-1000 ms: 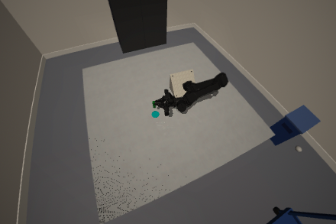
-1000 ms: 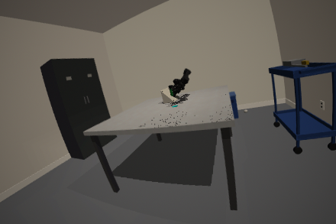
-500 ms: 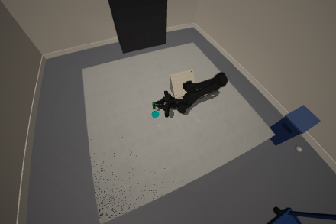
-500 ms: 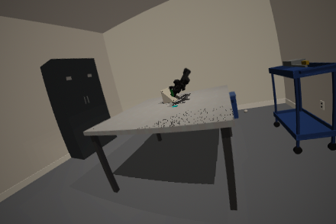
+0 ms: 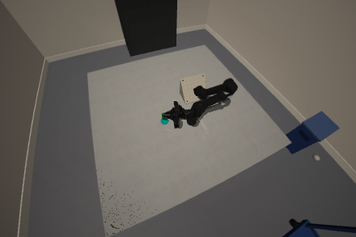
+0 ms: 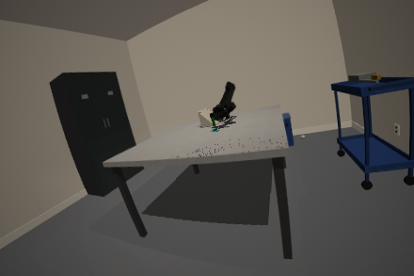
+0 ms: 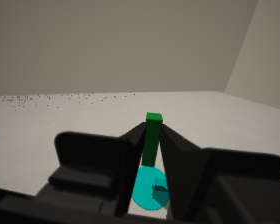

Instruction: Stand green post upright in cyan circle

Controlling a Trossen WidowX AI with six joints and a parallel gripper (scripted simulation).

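Now: gripper tip 10 mm past the cyan circle and 100 mm above it. The rest, counted from my gripper tip: green post (20 mm below).
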